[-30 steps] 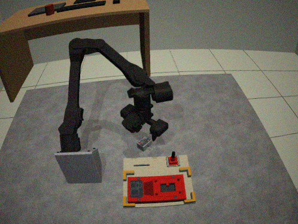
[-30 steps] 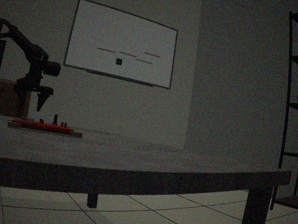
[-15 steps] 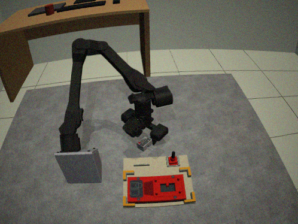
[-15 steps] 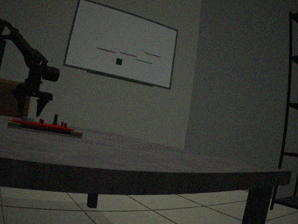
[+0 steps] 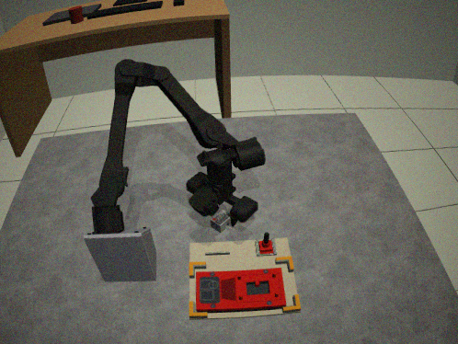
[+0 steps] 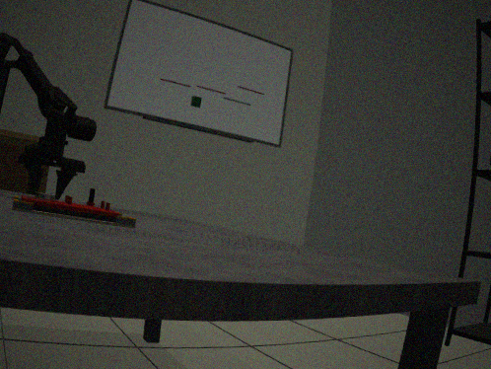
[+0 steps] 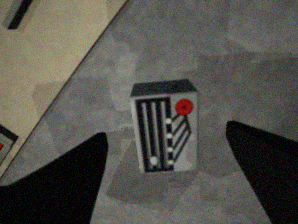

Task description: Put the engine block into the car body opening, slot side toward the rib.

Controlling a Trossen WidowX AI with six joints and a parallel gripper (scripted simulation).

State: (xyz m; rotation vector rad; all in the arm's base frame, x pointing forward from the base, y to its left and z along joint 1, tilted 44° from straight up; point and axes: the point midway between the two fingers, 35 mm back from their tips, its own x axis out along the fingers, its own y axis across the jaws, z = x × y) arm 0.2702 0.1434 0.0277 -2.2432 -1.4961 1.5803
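The grey engine block lies 10 mm to the right of my gripper tip and 10 mm below it.
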